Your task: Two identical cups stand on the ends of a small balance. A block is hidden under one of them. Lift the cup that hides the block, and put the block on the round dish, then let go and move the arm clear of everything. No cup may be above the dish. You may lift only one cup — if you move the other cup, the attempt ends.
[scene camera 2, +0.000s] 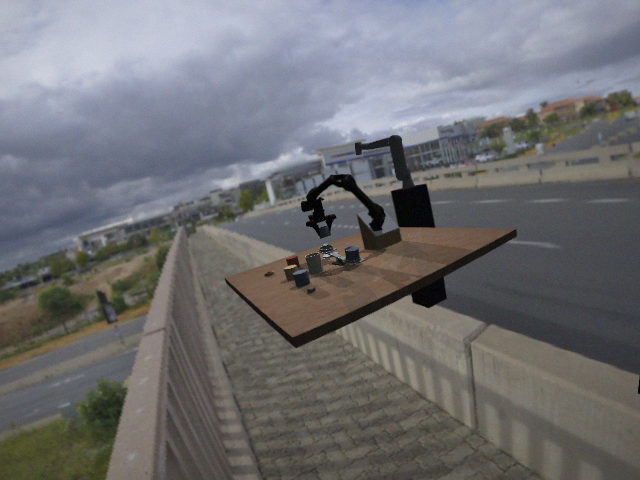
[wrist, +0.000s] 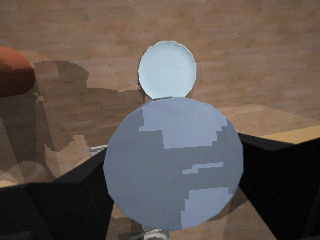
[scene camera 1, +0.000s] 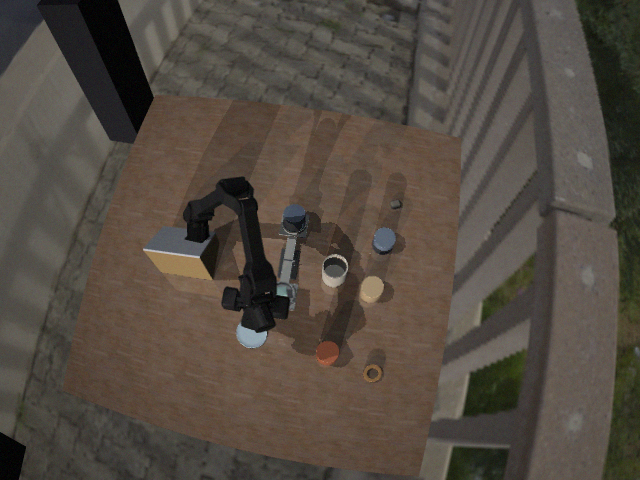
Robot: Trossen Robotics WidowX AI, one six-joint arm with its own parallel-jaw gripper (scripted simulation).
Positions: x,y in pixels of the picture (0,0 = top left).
Scene:
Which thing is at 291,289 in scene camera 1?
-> A balance.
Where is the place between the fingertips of my gripper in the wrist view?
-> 165,139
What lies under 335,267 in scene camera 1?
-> A cream cup.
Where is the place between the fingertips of my gripper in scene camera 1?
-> At 258,310

